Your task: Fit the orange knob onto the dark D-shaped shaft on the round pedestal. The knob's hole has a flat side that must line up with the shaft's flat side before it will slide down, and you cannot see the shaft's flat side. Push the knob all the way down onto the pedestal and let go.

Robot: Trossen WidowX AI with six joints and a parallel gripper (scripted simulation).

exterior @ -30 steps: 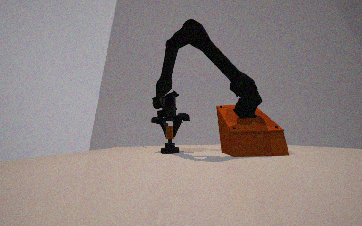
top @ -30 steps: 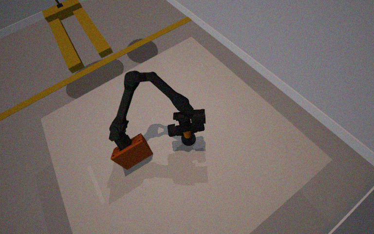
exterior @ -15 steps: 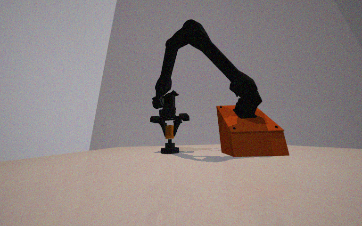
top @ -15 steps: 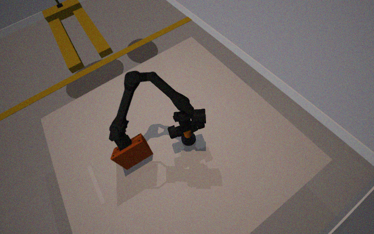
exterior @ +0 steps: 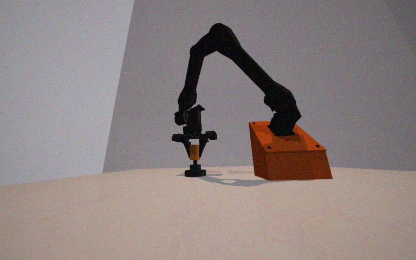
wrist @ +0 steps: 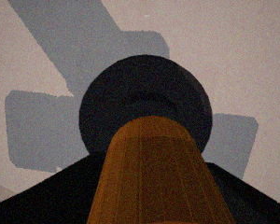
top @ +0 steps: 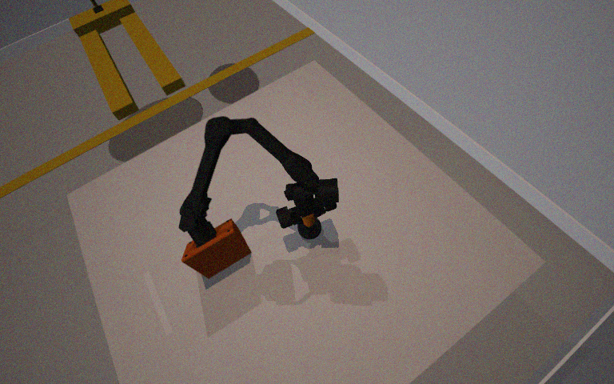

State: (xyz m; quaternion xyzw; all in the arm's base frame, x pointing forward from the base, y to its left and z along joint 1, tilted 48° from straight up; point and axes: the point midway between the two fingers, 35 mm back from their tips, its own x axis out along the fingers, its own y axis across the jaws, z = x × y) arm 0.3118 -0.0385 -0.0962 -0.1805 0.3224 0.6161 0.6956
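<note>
Now: gripper tip 2 cm below the orange knob. Round my gripper tip: shaft (4 cm below).
</note>
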